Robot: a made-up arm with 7 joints. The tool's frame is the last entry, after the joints.
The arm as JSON. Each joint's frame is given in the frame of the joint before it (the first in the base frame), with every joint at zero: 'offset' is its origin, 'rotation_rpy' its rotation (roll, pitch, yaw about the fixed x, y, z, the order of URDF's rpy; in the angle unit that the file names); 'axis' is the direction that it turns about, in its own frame. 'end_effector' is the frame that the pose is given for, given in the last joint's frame.
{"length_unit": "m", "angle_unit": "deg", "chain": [
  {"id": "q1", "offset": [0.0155, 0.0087, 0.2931], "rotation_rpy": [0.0, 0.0, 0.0], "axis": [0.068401, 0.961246, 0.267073]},
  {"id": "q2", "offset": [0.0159, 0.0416, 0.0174], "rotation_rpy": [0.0, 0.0, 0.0], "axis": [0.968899, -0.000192, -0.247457]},
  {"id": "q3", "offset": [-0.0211, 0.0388, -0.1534], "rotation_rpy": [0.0, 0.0, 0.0], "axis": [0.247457, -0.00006, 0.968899]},
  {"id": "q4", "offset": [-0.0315, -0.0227, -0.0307], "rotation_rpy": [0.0, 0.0, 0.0], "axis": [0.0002, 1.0, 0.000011]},
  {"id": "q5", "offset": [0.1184, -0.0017, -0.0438], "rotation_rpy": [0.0, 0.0, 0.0], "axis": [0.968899, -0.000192, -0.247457]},
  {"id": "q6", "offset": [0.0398, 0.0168, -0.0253], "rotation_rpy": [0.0, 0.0, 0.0], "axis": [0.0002, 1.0, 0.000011]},
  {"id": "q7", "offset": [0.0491, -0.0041, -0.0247], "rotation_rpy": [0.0, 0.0, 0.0], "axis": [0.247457, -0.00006, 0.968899]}
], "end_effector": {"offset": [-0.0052, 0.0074, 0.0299], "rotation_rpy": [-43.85, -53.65, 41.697]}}
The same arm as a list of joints. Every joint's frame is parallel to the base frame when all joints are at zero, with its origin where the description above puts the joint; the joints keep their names.
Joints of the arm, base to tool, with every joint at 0 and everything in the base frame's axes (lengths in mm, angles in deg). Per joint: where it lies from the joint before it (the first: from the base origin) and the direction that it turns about. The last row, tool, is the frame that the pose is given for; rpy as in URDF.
q1: origin 15.5 8.7 293.1 axis 0.068403 0.961235 0.26711
q2: origin 15.9 41.6 17.4 axis 0.968889 -0.0002 -0.247497
q3: origin -21.1 38.8 -153.4 axis 0.247497 -0.0001 0.968889
q4: origin -31.5 -22.7 -30.7 axis 0.0002 1 0
q5: origin 118.4 -1.7 -43.8 axis 0.968889 -0.0002 -0.247497
q6: origin 39.8 16.8 -25.3 axis 0.0002 1 0
q7: origin 49.1 -4.1 -24.7 axis 0.247497 -0.0001 0.968889
tool: origin -5.2 7.4 29.9 rpy -43.85 -53.65 41.7

